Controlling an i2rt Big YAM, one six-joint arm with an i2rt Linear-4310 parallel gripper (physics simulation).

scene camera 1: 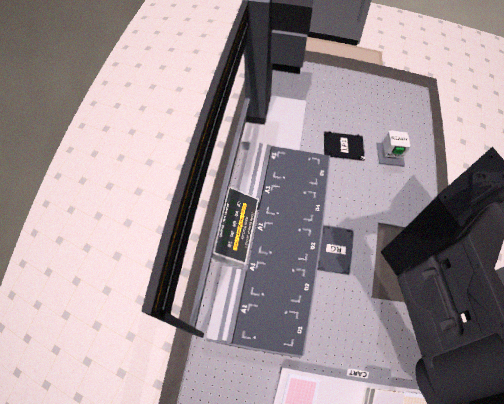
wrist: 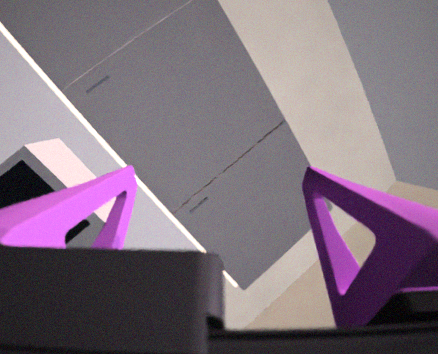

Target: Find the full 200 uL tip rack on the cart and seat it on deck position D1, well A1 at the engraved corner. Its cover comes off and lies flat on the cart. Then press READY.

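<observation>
My gripper is open, its two purple fingers wide apart with nothing between them. The fingers do not show in the scene view, where the dark arm is at the right. The dark deck has position D1 at its near end, with bare corner marks. The white cart shows in part at the bottom edge; a pink-topped item is on it, too cut off to identify. The full 200 uL rack and its cover cannot be made out. The READY button box, with a green patch, stands at the upper right.
A display stands along the deck's left side, beside a tall dark frame. A black LP1 pad and a grey RG pad lie right of the deck. The wrist view shows a grey panelled surface and a pale box-like item.
</observation>
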